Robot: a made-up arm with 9 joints. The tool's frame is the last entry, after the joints.
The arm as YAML. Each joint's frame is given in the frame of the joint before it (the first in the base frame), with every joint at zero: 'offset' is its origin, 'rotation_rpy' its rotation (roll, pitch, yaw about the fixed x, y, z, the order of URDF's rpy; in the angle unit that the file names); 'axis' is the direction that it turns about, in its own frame. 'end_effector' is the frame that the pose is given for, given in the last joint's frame.
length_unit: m
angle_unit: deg
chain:
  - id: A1
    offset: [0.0, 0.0, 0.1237]
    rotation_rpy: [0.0, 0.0, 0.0]
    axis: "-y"
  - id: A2
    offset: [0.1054, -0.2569, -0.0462]
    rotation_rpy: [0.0, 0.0, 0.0]
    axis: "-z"
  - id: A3
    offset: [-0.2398, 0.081, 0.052]
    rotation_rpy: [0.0, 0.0, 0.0]
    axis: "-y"
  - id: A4
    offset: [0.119, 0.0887, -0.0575]
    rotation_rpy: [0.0, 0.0, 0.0]
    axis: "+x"
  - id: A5
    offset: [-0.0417, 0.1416, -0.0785]
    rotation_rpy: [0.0, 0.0, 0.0]
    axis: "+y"
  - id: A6
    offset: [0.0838, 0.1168, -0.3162]
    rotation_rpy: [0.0, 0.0, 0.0]
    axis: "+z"
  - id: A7
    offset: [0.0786, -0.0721, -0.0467]
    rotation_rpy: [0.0, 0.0, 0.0]
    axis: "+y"
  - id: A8
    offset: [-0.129, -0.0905, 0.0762]
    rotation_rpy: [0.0, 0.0, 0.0]
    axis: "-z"
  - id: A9
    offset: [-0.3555, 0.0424, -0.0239]
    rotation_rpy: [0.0, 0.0, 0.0]
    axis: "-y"
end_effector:
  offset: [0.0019, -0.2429, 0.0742]
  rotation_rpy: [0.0, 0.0, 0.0]
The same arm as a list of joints. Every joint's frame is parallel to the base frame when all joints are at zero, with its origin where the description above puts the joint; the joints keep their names.
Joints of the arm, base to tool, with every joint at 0 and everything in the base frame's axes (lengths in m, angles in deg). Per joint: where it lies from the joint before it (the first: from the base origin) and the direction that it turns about. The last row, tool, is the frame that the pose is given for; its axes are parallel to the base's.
A1: xyz 0.0000 0.0000 0.1237 axis -y
A2: xyz 0.1054 -0.2569 -0.0462 axis -z
A3: xyz -0.2398 0.0810 0.0520 axis -y
A4: xyz 0.1190 0.0887 -0.0575 axis +x
A5: xyz -0.0417 0.1416 -0.0785 axis +y
A6: xyz 0.0838 0.1168 -0.3162 axis +z
A7: xyz 0.0786 -0.0721 -0.0467 axis +y
A8: xyz -0.1290 -0.0905 0.0762 axis -z
A9: xyz -0.3555 0.0424 -0.0239 axis -y
tool: xyz 0.0019 -0.2429 0.0742

